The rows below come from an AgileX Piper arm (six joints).
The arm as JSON. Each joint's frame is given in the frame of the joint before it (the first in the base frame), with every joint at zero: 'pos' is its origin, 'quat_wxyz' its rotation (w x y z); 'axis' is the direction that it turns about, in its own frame. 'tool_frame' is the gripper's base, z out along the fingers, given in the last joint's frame.
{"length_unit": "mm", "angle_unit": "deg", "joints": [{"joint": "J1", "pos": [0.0, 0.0, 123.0], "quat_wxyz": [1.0, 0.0, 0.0, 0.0], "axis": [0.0, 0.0, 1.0]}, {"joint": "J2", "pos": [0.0, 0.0, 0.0], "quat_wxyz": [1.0, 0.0, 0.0, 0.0], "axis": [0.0, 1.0, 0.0]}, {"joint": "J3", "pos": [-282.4, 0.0, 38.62], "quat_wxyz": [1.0, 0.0, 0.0, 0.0], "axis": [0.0, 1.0, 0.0]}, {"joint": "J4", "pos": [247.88, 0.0, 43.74], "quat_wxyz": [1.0, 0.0, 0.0, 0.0], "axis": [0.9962, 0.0, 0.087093]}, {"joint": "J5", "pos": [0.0, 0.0, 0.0], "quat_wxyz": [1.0, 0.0, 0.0, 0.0], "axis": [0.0, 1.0, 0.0]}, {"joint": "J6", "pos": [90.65, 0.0, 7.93], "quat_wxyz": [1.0, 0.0, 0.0, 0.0], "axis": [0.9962, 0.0, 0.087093]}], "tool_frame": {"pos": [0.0, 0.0, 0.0], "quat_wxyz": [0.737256, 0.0, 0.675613, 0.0]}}
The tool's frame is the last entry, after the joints.
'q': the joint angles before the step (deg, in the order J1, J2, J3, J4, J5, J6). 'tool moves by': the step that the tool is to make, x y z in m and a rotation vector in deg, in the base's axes. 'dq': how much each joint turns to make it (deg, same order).
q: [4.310, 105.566, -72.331, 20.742, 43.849, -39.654]
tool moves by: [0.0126, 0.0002, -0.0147, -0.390, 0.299, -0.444]
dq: [0.002, 3.546, -1.826, -0.146, -1.504, 0.059]
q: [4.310, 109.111, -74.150, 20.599, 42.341, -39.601]
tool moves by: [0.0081, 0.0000, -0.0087, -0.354, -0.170, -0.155]
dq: [0.001, 2.166, -1.263, -0.161, -1.092, -0.101]
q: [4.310, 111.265, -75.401, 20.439, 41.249, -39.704]
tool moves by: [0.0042, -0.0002, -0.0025, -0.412, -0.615, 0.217]
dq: [0.005, 0.849, -0.707, -0.268, -0.698, -0.308]
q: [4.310, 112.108, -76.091, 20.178, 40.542, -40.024]
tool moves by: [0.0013, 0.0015, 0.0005, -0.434, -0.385, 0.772]
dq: [0.256, 0.171, -0.399, -0.388, -0.045, -0.361]
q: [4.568, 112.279, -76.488, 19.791, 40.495, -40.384]
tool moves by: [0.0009, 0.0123, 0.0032, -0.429, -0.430, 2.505]
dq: [1.774, 0.160, -1.055, -0.539, 0.610, -0.309]
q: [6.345, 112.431, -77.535, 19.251, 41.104, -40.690]
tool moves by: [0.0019, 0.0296, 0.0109, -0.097, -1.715, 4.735]
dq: [4.106, 0.187, -2.804, -0.536, 1.010, -0.093]
